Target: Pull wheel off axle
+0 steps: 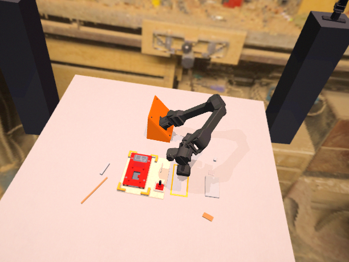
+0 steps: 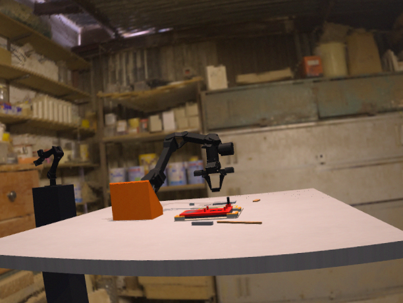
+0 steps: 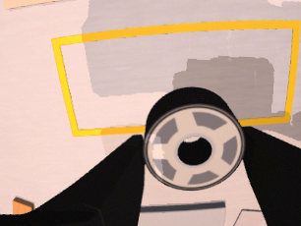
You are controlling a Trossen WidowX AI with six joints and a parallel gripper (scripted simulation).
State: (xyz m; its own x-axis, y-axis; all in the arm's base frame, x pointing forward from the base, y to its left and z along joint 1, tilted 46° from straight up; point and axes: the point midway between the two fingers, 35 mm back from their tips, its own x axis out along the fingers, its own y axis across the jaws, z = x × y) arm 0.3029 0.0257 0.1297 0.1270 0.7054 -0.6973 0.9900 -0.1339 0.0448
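Right now the upright axle is 10 cm to the right of my gripper tip, 6 cm below it and 6 cm ahead of it. From my gripper tip the other things lie so: wheel (right at my gripper tip); orange tile (20 cm ahead, 13 cm to the left, 9 cm below); grey bar (39 cm to the right, 8 cm below, 3 cm behind).
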